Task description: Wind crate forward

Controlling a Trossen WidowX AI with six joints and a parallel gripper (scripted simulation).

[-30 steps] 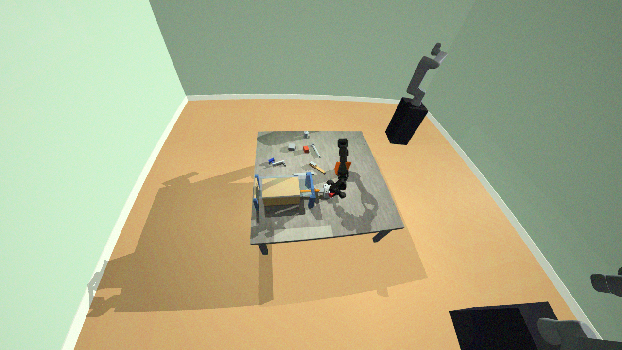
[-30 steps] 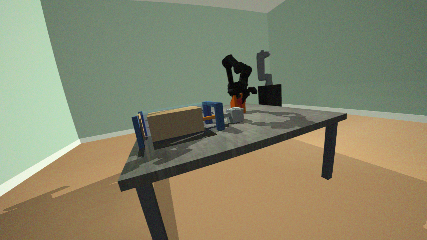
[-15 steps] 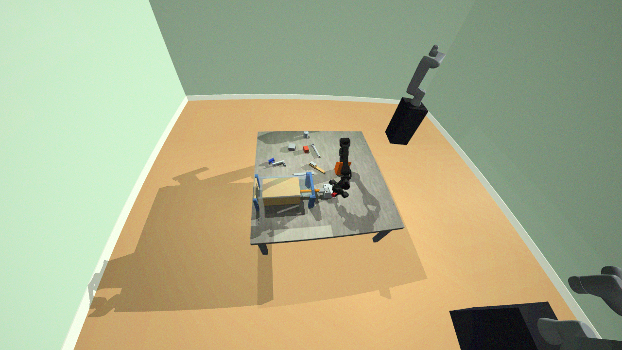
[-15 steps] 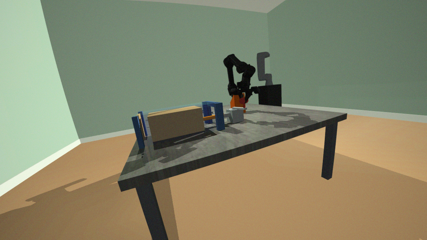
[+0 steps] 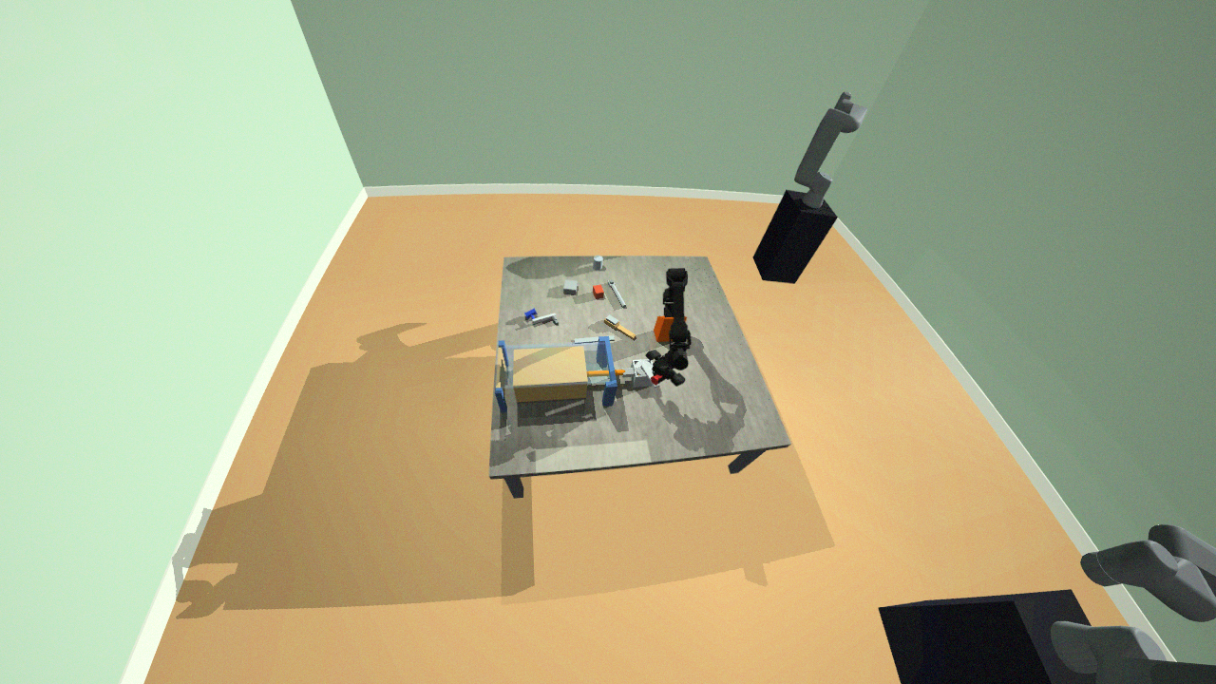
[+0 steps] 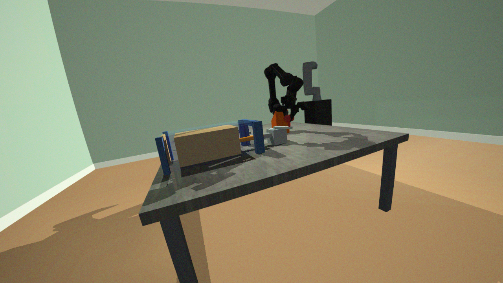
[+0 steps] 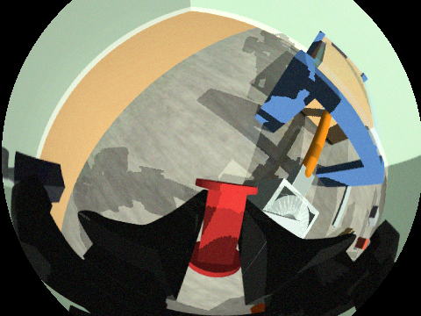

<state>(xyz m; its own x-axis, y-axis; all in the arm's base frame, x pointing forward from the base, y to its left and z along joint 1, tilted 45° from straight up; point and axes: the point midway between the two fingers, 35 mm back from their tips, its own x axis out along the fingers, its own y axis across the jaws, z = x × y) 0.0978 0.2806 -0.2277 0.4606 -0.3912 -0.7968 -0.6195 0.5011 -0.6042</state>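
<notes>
The grey winch lies 11 cm to the right of my gripper tip, 10 cm below it and 2 cm ahead of it. The rest, counted from my gripper tip: tan-handled tool 40 cm to the right, 13 cm ahead, 12 cm below; red knob 1 cm to the right, 1 cm behind; grey bar 31 cm to the right, 25 cm ahead, 13 cm below.
</notes>
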